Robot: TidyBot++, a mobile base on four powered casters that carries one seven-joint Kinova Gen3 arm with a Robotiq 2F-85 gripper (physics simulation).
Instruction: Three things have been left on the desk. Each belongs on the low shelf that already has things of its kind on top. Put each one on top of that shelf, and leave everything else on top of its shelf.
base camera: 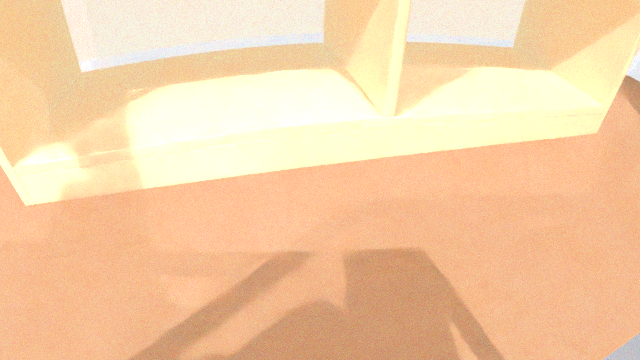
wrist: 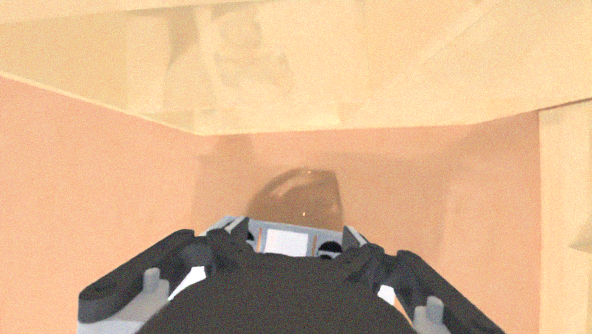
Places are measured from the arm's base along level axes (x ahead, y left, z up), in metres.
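Pixels of known places: gripper, fingertip midpoint: (wrist: 295, 231).
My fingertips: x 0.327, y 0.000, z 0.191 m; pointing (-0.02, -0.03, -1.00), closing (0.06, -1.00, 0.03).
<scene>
For each thing: its middle in the pictures, then the offset to it from my fingertips. "spot": a spot on its surface instead. Level surfaces: height alone.
- upright divider, body centre: (base camera: 356, 10) dx +0.420, dy -0.119, dz -0.386 m
- orange-brown floor, its level: dz -0.588 m
- pale wooden piece, surface spot: (wrist: 562, 200) spot: dx +0.073, dy -1.155, dz -0.521 m
A pale wooden low shelf (base camera: 320, 145) stands across the base camera view, with an upright divider (base camera: 395, 65) right of the middle. Pale wood surfaces (wrist: 320, 60) cross the top of the wrist view, with shadows on them. My gripper (wrist: 295, 231) is open and empty, over the floor on the near side of this wood. The gripper does not show in the base camera view. The three things from the desk, the desk and the things on top of the shelves do not show in either view now.
The orange-brown floor (base camera: 250, 215) (wrist: 100, 175) lies in front of the wood and carries dark shadows of the robot. Another pale wooden piece (wrist: 562, 200) stands at the right edge of the wrist view. Part of my grey base (wrist: 287, 242) shows between the fingers.
</scene>
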